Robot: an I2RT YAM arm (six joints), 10 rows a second.
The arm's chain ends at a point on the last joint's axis. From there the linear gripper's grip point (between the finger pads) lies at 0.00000 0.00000 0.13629 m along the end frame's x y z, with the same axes.
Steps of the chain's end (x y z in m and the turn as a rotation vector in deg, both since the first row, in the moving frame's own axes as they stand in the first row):
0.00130, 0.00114, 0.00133, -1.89, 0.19, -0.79
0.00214, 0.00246, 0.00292, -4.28, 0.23, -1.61
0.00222, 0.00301, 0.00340, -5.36, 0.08, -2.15
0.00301, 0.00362, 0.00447, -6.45, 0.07, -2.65
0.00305, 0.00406, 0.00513, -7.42, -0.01, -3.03
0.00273, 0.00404, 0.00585, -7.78, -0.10, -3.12
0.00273, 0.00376, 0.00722, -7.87, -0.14, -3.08
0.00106, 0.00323, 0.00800, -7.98, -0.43, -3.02
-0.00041, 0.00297, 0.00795, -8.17, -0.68, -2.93
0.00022, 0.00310, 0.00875, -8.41, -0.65, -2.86
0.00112, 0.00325, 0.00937, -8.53, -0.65, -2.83
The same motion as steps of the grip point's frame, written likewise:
0.00178, 0.00563, 0.00126, -1.89, 0.19, -0.79
0.00283, 0.01262, 0.00254, -4.28, 0.23, -1.61
0.00265, 0.01573, 0.00280, -5.36, 0.08, -2.15
0.00353, 0.01892, 0.00361, -6.45, 0.07, -2.65
0.00349, 0.02165, 0.00399, -7.42, -0.01, -3.03
0.00300, 0.02249, 0.00460, -7.78, -0.10, -3.12
0.00290, 0.02242, 0.00594, -7.87, -0.14, -3.08
0.00054, 0.02217, 0.00668, -7.98, -0.43, -3.02
-0.00153, 0.02237, 0.00656, -8.17, -0.68, -2.93
-0.00082, 0.02306, 0.00728, -8.41, -0.65, -2.86
0.00008, 0.02349, 0.00785, -8.53, -0.65, -2.83

